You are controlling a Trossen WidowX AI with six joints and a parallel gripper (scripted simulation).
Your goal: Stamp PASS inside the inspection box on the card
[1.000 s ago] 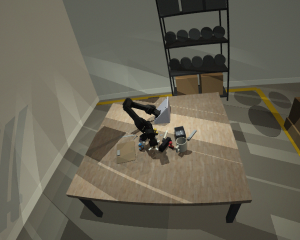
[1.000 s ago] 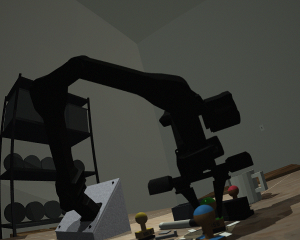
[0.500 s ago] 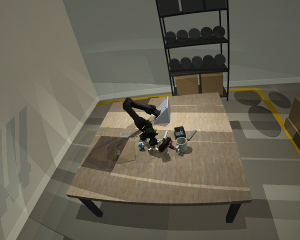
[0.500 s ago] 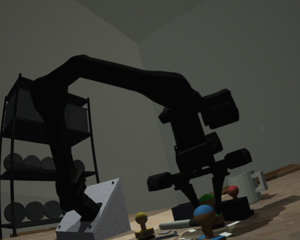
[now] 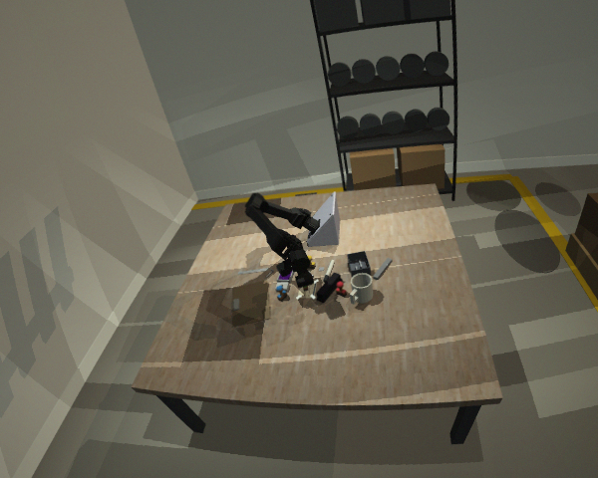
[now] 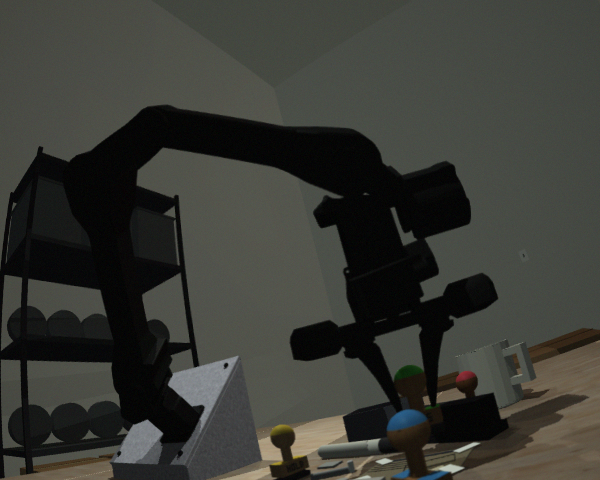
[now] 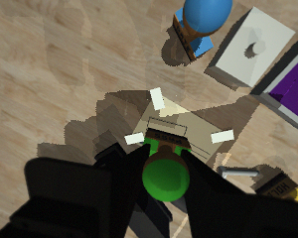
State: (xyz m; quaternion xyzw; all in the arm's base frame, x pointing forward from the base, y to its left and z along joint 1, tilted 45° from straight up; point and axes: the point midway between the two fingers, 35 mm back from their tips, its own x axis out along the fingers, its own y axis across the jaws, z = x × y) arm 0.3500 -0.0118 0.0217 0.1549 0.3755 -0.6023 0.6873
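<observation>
The cream card is 2 cm behind my gripper tip and 5 cm below it. Also, from my gripper tip: green-knobbed stamp (right at my gripper tip); blue-knobbed stamp (2 cm ahead, 10 cm to the right, 3 cm below); black block (10 cm to the left, 4 cm below).
</observation>
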